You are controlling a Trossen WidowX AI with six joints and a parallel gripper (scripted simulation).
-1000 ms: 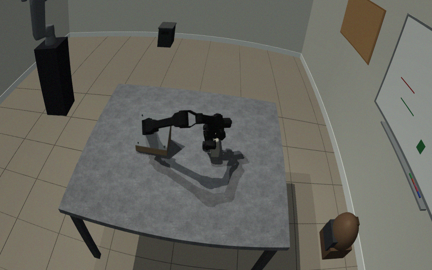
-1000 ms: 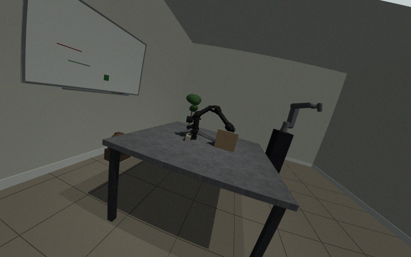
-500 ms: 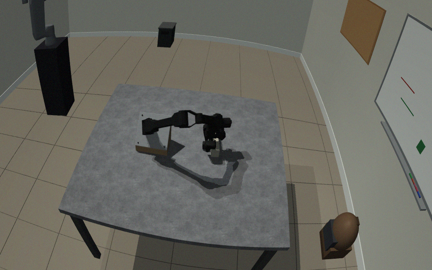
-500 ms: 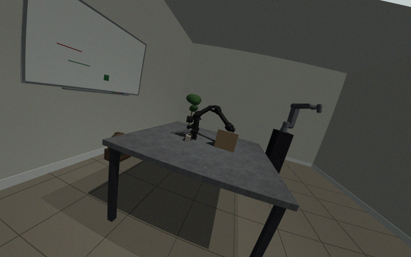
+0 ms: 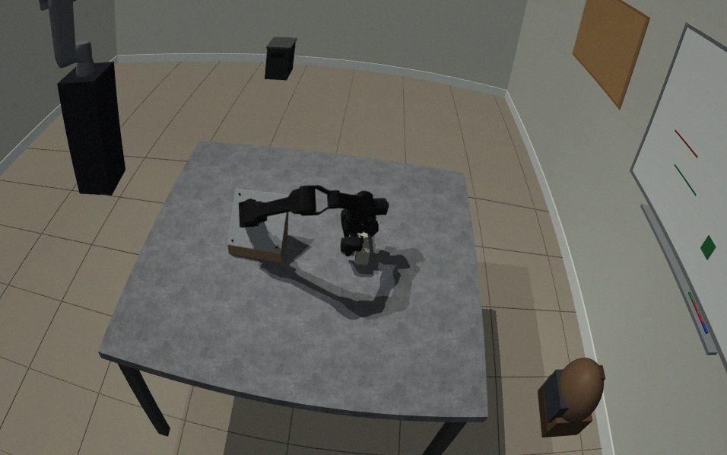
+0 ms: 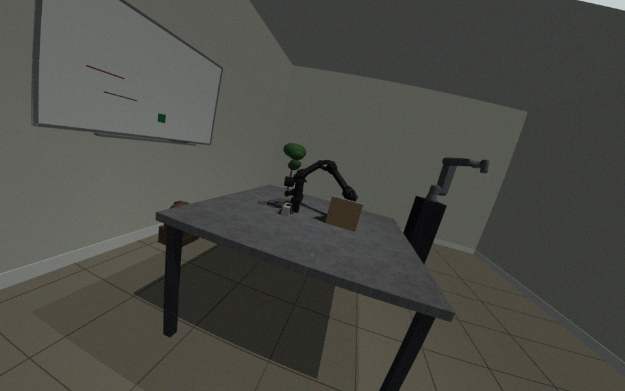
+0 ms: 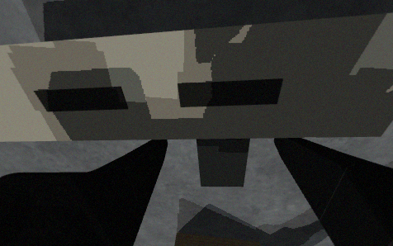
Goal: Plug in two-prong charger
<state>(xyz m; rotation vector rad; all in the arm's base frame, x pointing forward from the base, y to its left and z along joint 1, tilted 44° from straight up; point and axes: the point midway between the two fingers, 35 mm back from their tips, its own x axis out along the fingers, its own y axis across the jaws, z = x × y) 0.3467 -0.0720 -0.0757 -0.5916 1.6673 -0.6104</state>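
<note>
Now: gripper tip 2 cm short of the dark charger and 1 cm below it.
</note>
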